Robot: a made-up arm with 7 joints. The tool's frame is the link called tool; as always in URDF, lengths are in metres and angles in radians. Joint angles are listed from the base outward. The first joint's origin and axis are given. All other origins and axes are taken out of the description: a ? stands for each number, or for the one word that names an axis. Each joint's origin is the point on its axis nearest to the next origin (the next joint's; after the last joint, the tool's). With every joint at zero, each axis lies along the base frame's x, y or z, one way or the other. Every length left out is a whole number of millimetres.
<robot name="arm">
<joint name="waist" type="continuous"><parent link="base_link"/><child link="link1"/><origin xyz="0.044 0 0.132"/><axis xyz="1 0 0"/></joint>
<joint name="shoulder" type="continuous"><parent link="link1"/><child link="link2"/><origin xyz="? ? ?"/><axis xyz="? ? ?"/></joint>
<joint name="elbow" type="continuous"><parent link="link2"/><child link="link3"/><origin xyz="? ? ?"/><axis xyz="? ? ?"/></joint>
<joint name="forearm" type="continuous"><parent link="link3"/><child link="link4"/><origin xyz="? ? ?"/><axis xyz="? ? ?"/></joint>
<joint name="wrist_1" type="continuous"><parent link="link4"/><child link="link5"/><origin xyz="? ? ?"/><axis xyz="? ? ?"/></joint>
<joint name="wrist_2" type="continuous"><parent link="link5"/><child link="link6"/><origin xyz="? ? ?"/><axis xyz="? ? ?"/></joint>
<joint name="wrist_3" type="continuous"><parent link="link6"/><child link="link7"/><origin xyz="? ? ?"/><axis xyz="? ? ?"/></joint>
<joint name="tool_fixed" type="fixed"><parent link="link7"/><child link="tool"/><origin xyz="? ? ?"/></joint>
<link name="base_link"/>
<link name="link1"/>
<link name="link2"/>
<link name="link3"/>
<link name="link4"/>
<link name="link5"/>
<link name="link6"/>
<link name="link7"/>
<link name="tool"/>
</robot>
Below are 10 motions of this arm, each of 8 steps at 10 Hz.
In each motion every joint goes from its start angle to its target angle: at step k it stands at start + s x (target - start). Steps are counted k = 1, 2, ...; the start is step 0. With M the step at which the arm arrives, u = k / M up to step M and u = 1 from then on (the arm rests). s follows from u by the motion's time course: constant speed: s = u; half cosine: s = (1 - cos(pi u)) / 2; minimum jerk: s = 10 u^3 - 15 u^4 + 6 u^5.
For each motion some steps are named. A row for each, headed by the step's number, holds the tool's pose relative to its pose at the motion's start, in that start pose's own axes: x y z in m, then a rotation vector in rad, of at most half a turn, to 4 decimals.
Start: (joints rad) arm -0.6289 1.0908 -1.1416 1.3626 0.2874 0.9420 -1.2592
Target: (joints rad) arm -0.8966 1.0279 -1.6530 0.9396 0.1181 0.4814 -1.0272
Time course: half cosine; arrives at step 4
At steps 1, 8:
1: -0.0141 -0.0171 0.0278 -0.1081 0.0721 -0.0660
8: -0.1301 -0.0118 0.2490 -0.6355 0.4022 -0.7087

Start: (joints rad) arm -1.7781 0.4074 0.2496 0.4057 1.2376 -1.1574 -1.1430
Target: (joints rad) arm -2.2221 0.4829 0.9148 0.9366 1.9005 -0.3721 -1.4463
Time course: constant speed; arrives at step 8
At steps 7, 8:
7: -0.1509 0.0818 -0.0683 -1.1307 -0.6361 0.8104
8: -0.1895 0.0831 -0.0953 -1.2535 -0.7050 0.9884

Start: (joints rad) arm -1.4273 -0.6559 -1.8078 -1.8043 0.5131 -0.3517 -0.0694
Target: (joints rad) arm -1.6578 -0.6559 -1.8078 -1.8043 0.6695 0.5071 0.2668
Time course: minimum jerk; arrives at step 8
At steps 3, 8:
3: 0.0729 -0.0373 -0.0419 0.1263 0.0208 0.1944
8: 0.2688 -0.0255 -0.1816 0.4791 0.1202 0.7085

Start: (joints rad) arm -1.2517 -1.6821 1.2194 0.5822 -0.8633 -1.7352 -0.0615
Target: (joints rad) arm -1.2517 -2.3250 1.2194 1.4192 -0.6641 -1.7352 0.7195
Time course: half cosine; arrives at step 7
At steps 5, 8:
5: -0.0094 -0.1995 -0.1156 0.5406 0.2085 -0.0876
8: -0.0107 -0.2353 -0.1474 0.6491 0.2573 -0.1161

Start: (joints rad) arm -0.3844 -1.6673 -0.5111 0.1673 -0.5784 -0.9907 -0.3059
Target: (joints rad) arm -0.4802 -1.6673 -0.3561 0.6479 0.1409 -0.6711 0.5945
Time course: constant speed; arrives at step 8
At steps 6, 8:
6: 0.2306 -0.0588 -0.2280 0.4466 0.7143 0.2665
8: 0.2670 -0.0470 -0.3495 0.5854 1.0120 0.2799

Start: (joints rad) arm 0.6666 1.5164 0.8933 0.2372 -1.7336 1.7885 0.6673
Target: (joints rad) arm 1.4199 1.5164 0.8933 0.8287 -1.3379 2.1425 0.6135
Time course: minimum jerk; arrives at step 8
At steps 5, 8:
5: -0.4049 -0.2018 -0.5034 0.2562 -0.6283 0.2197
8: -0.4354 -0.2763 -0.7323 0.3459 -0.8878 0.3483

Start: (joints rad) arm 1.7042 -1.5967 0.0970 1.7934 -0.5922 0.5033 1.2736
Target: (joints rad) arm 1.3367 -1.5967 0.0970 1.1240 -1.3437 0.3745 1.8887
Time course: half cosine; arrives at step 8
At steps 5, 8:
5: 0.3194 0.0968 0.0052 0.0449 0.2449 0.1171
8: 0.4814 0.0884 -0.0744 0.1536 0.4334 0.1708

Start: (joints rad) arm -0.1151 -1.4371 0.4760 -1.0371 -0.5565 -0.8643 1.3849
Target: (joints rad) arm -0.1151 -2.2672 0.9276 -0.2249 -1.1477 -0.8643 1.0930
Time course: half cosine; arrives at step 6
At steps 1, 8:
1: -0.0204 -0.0278 -0.0057 0.0562 -0.0461 0.0437
8: 0.0102 -0.2705 -0.2426 0.8359 -0.4370 0.6463

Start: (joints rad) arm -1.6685 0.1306 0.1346 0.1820 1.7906 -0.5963 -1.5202
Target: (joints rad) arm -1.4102 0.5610 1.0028 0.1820 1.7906 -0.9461 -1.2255
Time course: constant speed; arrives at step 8
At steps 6, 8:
6: 0.1247 -0.2330 -0.1062 -0.5260 0.0453 -0.2264
8: 0.1654 -0.3243 -0.0853 -0.6739 -0.0082 -0.3751

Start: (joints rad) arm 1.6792 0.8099 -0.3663 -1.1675 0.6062 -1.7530 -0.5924
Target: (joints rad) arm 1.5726 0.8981 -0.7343 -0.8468 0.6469 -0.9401 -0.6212
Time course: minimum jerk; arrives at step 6
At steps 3, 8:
3: 0.1177 0.0107 0.0647 -0.2420 -0.1081 0.4093
8: 0.2056 0.0694 0.0910 -0.4006 -0.1059 0.8383

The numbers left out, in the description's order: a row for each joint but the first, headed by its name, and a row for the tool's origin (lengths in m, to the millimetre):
shoulder: xyz 0 -0.463 0.089, axis 0 1 0
elbow: xyz 0.057 0 0.131, axis 0 0 1
forearm: xyz -0.257 -0.01 0, axis 1 0 0
wrist_1: xyz 0 -0.052 0.061, axis 0 1 0
wrist_2: xyz 0.143 0 -0.115, axis 0 0 1
wrist_3: xyz 0.027 -0.309 0, axis 1 0 0
tool: xyz 0 -0.112 0.272

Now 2 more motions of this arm.
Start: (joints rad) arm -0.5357 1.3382 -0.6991 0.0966 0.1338 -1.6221 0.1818
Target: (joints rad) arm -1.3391 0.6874 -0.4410 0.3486 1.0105 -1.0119 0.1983
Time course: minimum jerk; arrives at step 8
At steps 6, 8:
6: 0.2354 -0.3431 -0.1754 0.0384 0.3918 0.3589
8: 0.2429 -0.3663 -0.2046 0.0510 0.4014 0.4213

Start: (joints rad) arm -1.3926 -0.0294 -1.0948 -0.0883 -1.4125 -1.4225 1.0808
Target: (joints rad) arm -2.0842 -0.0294 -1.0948 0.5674 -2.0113 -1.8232 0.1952
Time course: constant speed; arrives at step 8
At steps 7, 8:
7: -0.3077 0.1820 -0.2515 0.3049 -0.2868 -0.5348
8: -0.3372 0.2331 -0.2701 0.3495 -0.2526 -0.6407

